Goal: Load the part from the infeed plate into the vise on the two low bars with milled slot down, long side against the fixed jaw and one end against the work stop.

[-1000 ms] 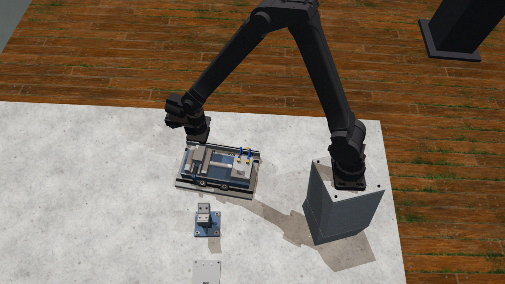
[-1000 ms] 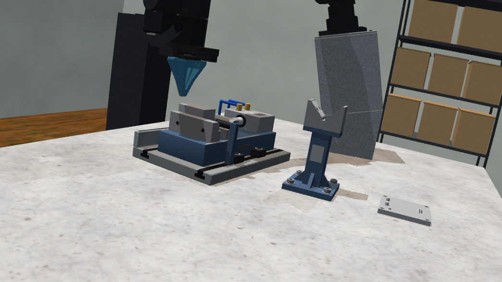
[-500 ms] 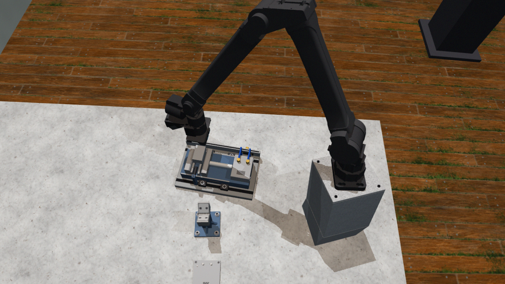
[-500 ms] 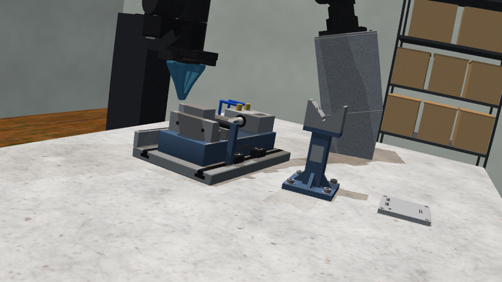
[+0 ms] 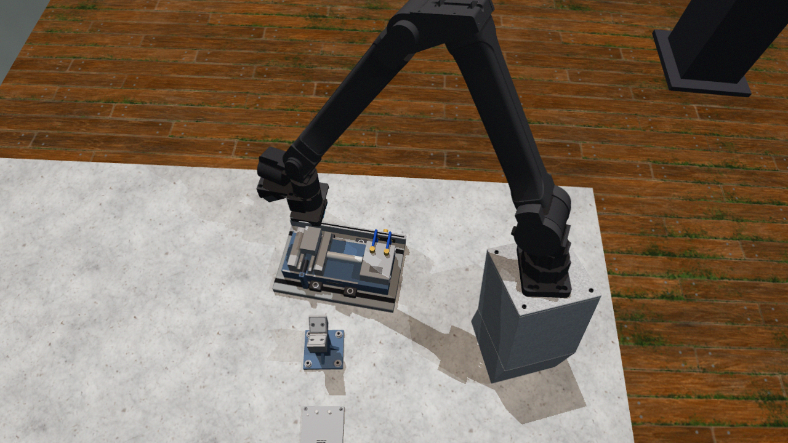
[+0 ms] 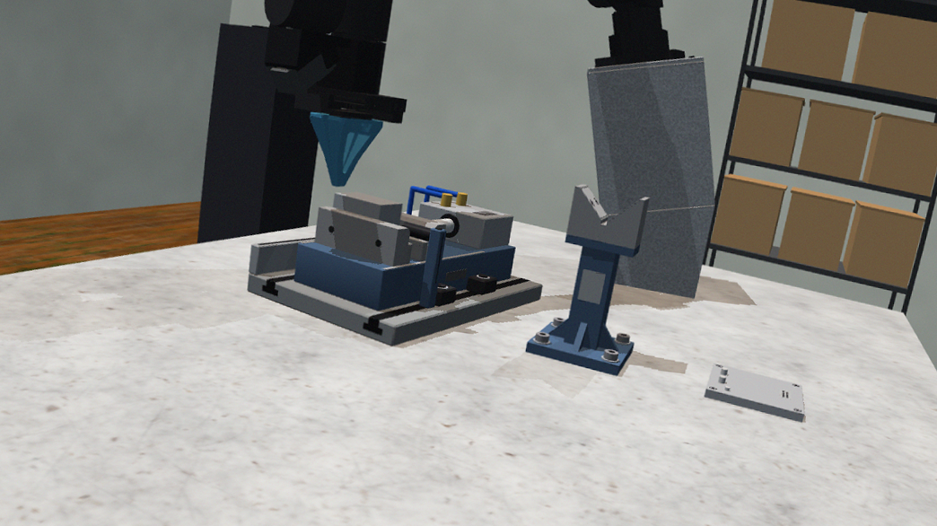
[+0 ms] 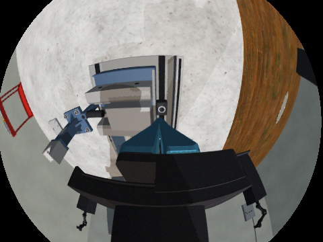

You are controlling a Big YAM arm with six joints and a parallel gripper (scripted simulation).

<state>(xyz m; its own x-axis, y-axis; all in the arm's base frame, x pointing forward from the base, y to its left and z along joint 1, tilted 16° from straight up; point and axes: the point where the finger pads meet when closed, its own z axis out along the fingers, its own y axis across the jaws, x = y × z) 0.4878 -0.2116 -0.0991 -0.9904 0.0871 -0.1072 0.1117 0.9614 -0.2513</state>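
The grey part lies 40 mm to the left of my hand and 30 mm below it. Also, from my hand: work stop (110 mm to the left, 30 mm below, 10 mm ahead); then moving jaw (70 mm to the left, 50 mm below, 30 mm behind); then fixed jaw (60 mm to the left, 50 mm below, 40 mm ahead).
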